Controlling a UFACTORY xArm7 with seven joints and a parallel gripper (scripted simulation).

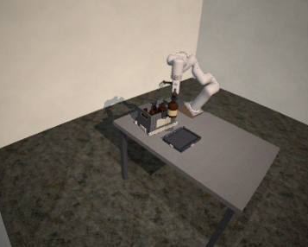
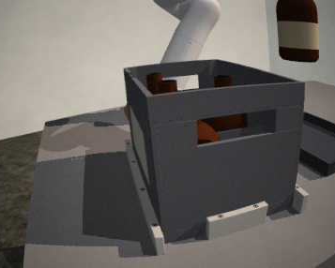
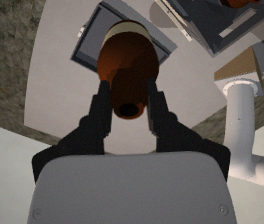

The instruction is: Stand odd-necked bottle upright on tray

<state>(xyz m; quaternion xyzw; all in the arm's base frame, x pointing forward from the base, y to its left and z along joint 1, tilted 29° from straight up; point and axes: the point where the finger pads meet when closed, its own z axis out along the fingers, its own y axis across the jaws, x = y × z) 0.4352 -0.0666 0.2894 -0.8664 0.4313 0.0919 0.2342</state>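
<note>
The dark flat tray lies 32 cm below my hand, 10 cm to the left of it and 4 cm behind it. Also, from my hand: glass bottle (25 cm below, 22 cm to the right, 13 cm behind); dark grey crate (25 cm below, 18 cm to the right, 4 cm behind).
</note>
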